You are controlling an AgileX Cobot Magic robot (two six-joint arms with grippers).
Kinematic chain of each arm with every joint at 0, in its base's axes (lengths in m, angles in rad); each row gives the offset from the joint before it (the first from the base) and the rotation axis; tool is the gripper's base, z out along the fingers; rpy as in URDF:
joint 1: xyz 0 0 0.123 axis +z
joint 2: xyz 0 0 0 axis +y
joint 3: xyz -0.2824 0 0.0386 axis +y
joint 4: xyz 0.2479 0 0.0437 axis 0.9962 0 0.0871
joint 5: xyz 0 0 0 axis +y
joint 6: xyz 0.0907 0 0.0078 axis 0.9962 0 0.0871
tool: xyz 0 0 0 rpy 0 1.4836 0
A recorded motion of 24 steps. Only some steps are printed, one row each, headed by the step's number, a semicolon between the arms.
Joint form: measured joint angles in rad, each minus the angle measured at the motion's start. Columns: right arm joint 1, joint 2, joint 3, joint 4, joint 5, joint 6; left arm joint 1, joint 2, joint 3, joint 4, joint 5, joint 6.
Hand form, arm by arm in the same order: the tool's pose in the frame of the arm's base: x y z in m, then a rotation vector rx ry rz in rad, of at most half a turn. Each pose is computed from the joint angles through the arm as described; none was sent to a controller.
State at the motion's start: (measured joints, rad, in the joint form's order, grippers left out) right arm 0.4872 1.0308 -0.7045 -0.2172 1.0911 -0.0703; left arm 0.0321 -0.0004 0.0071 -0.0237 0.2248 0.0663
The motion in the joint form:
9: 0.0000 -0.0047 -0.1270 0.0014 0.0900 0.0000; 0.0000 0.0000 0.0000 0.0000 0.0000 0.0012
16: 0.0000 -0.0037 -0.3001 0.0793 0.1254 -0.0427; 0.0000 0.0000 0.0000 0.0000 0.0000 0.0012
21: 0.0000 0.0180 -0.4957 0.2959 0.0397 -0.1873; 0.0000 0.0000 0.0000 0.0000 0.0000 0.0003
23: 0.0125 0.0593 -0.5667 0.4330 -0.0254 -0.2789; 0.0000 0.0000 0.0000 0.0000 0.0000 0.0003
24: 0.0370 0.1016 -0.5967 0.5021 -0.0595 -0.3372; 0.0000 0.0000 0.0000 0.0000 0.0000 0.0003
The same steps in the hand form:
9: 0.1532 0.0607 0.2939 -0.8473 2.6851 -0.2093; 0.0558 0.0013 0.1903 0.0145 1.7153 0.0522
16: 0.1580 0.0704 0.3404 -0.8256 2.5748 -0.0787; 0.0558 0.0013 0.1903 0.0145 1.7153 0.0522
21: 0.1632 0.0938 0.3969 -0.8889 2.3039 0.2017; 0.0558 0.0013 0.1903 0.0137 1.7153 0.0516
23: 0.1697 0.1121 0.4154 -0.9450 2.1705 0.3466; 0.0558 0.0013 0.1903 0.0137 1.7153 0.0516
24: 0.1762 0.1272 0.4190 -1.0038 2.1107 0.4164; 0.0558 0.0013 0.1903 0.0137 1.7153 0.0516

